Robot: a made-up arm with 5 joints. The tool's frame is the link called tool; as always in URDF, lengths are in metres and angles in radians. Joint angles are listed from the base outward.
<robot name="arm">
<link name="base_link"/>
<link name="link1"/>
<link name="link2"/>
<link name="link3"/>
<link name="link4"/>
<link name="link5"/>
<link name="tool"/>
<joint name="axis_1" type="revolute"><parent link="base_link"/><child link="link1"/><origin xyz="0 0 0.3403"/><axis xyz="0 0 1"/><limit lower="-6.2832" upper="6.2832"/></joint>
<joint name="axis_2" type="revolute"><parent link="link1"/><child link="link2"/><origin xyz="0 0 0"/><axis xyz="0 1 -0.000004"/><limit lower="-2.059" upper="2.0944"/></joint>
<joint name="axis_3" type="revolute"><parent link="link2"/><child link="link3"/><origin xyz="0.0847 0 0.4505"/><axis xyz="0 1 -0.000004"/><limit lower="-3.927" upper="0.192"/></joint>
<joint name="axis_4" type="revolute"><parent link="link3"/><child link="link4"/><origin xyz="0.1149 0 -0.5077"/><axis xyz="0 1 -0.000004"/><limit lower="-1.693" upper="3.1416"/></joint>
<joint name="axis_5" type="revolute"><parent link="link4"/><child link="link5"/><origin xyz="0.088 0 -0.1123"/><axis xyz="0 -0.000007 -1"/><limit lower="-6.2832" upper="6.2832"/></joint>
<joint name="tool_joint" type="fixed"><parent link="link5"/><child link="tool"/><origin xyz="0 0 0" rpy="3.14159 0 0"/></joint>
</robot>
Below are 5 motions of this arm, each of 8 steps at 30 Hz.
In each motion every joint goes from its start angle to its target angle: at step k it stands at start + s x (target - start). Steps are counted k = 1, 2, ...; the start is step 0. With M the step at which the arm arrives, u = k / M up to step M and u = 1 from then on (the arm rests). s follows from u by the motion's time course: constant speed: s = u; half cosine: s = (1 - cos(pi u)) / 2; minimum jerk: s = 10 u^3 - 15 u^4 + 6 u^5.
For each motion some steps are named. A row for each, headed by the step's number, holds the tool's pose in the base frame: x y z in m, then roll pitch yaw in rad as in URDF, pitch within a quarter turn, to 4 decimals.
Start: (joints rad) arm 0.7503 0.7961 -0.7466 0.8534 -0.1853
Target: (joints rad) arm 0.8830 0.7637 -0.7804 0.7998 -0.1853
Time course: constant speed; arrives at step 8
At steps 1, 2, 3, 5, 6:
1: 0.3186 0.3070 -0.0547 -2.9189 0.8671 1.0556
2: 0.3172 0.3160 -0.0528 -2.9253 0.8528 1.0673
3: 0.3156 0.3250 -0.0509 -2.9316 0.8384 1.0792
5: 0.3117 0.3431 -0.0468 -2.9436 0.8096 1.1036
6: 0.3094 0.3521 -0.0447 -2.9493 0.7951 1.1161

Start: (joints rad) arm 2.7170 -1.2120 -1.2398 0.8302 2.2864
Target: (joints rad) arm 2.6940 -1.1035 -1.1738 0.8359 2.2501
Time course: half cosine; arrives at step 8
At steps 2, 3, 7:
2: 0.0290 -0.0132 1.1333 -1.5386 0.7100 1.1638
3: 0.0109 -0.0050 1.1297 -1.5771 0.7044 1.1350
7: -0.0594 0.0284 1.1100 -1.7280 0.6746 1.0254

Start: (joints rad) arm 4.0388 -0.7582 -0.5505 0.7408 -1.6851
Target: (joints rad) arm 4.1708 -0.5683 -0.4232 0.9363 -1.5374
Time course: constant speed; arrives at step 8
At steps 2, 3, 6, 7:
2: -0.2478 -0.3324 0.6111 2.7030 0.0329 -0.5705
3: -0.2436 -0.3383 0.5880 2.7666 0.0216 -0.5693
6: -0.2264 -0.3497 0.5200 2.9582 0.0007 -0.5711
7: -0.2194 -0.3514 0.4981 3.0223 -0.0018 -0.5729

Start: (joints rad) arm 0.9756 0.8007 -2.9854 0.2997 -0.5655
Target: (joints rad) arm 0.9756 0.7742 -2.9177 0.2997 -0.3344
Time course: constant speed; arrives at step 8
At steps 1, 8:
1: 0.4556 0.6728 1.0970 1.0125 -0.9592 3.0191
8: 0.4622 0.6826 1.0899 0.8645 -1.1424 -3.0769

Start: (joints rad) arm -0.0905 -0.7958 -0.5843 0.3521 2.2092
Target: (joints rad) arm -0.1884 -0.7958 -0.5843 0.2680 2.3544
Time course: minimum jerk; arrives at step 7
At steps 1, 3, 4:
1: 0.3976 -0.0370 0.7502 -2.2141 0.5389 -2.0309
3: 0.3955 -0.0503 0.7543 -2.2011 0.5898 -2.0828
4: 0.3936 -0.0604 0.7575 -2.1917 0.6294 -2.1217

